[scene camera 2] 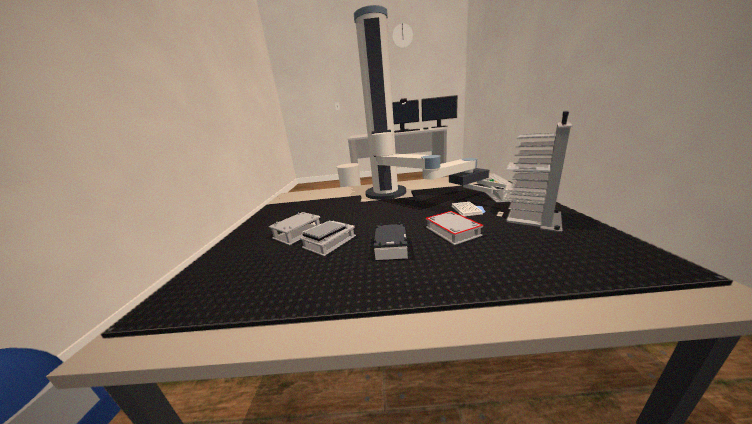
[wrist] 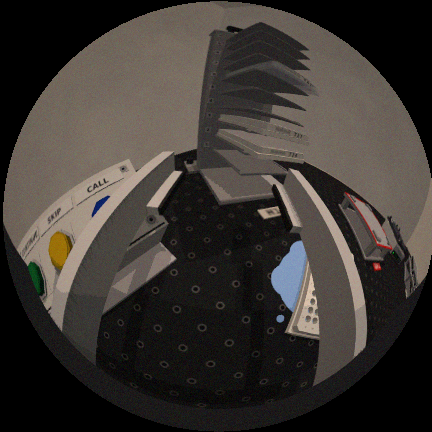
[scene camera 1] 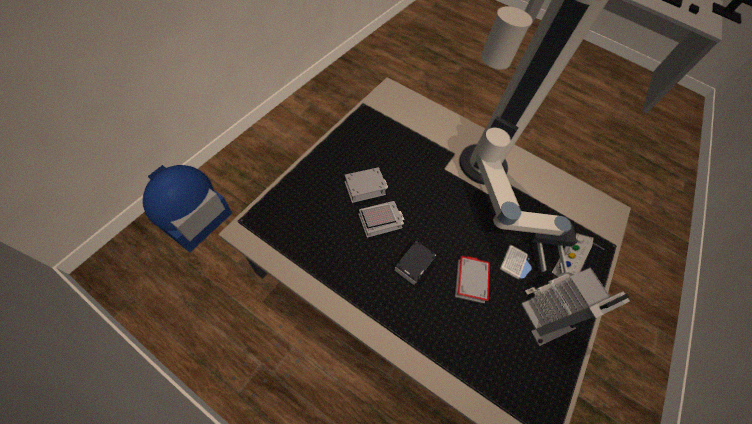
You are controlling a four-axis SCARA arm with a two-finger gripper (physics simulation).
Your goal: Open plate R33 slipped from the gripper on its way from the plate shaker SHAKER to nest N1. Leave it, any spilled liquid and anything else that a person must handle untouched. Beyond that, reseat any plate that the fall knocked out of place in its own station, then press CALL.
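Seen in the pictures: gripper, fingertip midpoint: (scene camera 2: 499, 188) (wrist: 230, 168) (scene camera 1: 554, 271); arm's base, link origin: (scene camera 2: 385, 193).
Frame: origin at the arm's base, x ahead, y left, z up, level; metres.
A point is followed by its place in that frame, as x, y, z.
My gripper (scene camera 1: 551, 271) @(0.407, 0.477, 0.093) (wrist: 230, 168) @(0.407, 0.477, 0.093) is shut on nothing; its long fingers still stand a gap apart. It is beside and partly over the button panel (scene camera 1: 581, 252) @(0.248, 0.550, 0.092) (wrist: 80, 206) @(0.310, 0.541, 0.085). In the wrist view, the left finger partly covers the blue button (wrist: 101, 204) @(0.327, 0.523, 0.086) near the word CALL. The open white plate R33 (scene camera 1: 515, 260) @(0.414, 0.335, 0.026) (scene camera 2: 466, 208) @(0.428, 0.331, 0.025) (wrist: 311, 307) @(0.379, 0.362, 0.025) lies on the mat by the blue liquid (scene camera 1: 525, 270) @(0.424, 0.392, 0.015) (scene camera 2: 480, 209) (wrist: 289, 277) @(0.407, 0.392, 0.014). In the rack (scene camera 2: 556, 179) @(0.644, 0.533, 0.185) (wrist: 206, 107) @(0.523, 0.595, 0.141) I see plates T27 (wrist: 285, 131) @(0.496, 0.459, 0.126) and, higher, a plate (wrist: 287, 75) @(0.492, 0.466, 0.204) that seems to stick out.
A red-rimmed station (scene camera 1: 473, 279) @(0.614, 0.215, 0.053) (scene camera 2: 453, 223) @(0.622, 0.212, 0.053) stands left of R33. Farther left are a dark-topped device (scene camera 1: 416, 261) @(0.691, -0.012, 0.068) (scene camera 2: 391, 235) @(0.699, -0.012, 0.068), a station bearing a dark-rimmed plate (scene camera 1: 380, 215) @(0.607, -0.241, 0.076) (scene camera 2: 326, 229) @(0.625, -0.236, 0.077), and a bare station (scene camera 1: 365, 181) @(0.498, -0.393, 0.069) (scene camera 2: 295, 222) @(0.512, -0.385, 0.069). The H1 label (wrist: 270, 213) @(0.487, 0.445, 0.015) lies before the rack.
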